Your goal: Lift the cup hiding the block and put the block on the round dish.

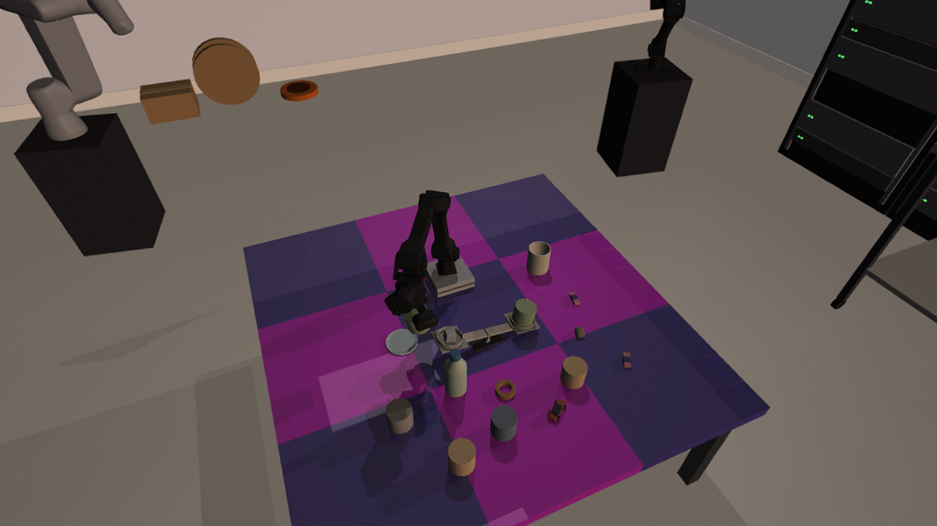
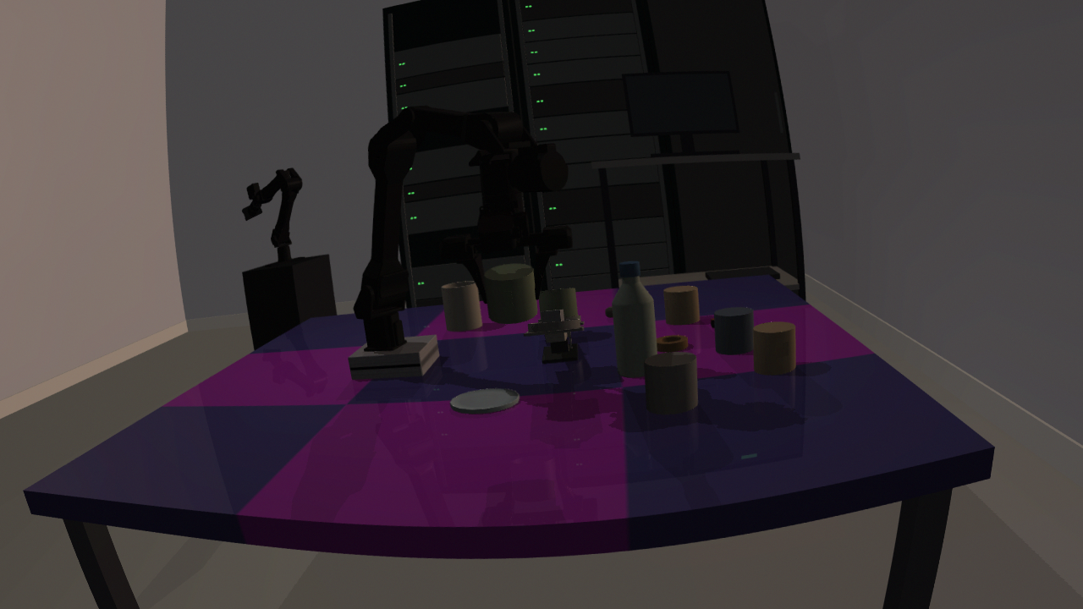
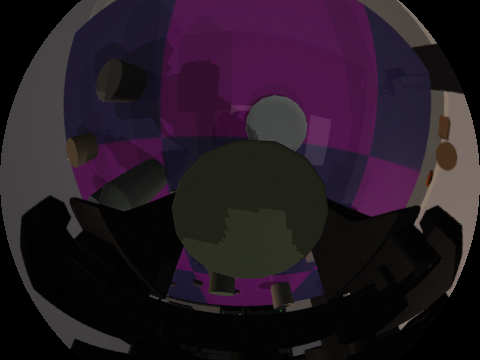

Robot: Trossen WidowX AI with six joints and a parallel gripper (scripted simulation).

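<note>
Now: gripper tip 3 cm short of the grey block, 9 cm to the right of it and 5 cm above it. Also, from my gripper tip: bottle (16 cm ahead, 8 cm to the left, 2 cm below); round dish (4 cm behind, 5 cm to the right, 13 cm below); balance beam (1 cm ahead, 21 cm to the left, 10 cm below).
</note>
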